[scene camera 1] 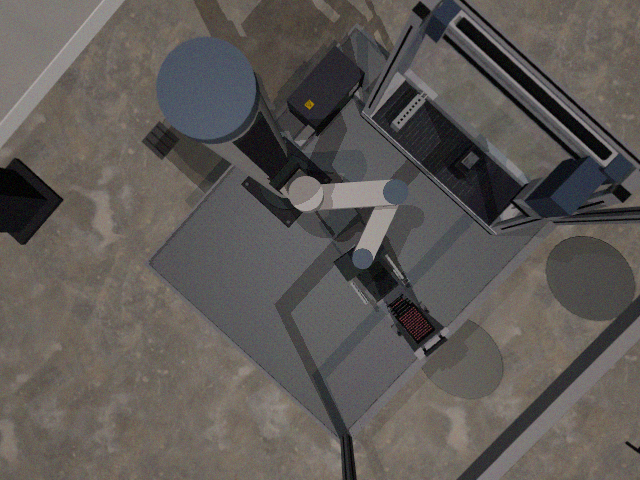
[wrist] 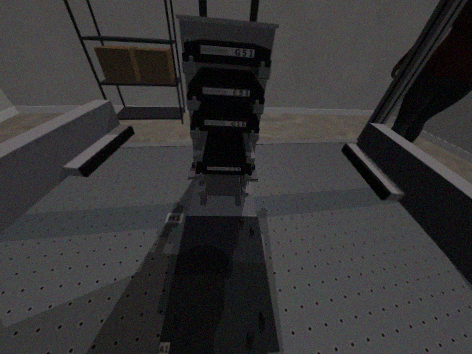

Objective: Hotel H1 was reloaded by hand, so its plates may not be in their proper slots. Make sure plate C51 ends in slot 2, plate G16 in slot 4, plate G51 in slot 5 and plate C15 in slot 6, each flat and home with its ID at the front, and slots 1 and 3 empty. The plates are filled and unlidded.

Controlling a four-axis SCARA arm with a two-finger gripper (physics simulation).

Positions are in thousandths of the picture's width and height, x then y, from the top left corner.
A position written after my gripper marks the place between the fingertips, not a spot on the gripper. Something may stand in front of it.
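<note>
Scene camera 1 gives me my gripper (scene camera 1: 601, 607), along with a plate G51 (scene camera 1: 648, 672) and a dark regrip stand (scene camera 1: 588, 582). In the wrist view I can see my gripper again (wrist: 510, 357), and the plate G51 (wrist: 433, 145) and the dark regrip stand (wrist: 467, 804) are there too. That view also has a plate C15 (wrist: 476, 436), a plate G16 (wrist: 448, 329) and a plate C51 (wrist: 444, 239).
</note>
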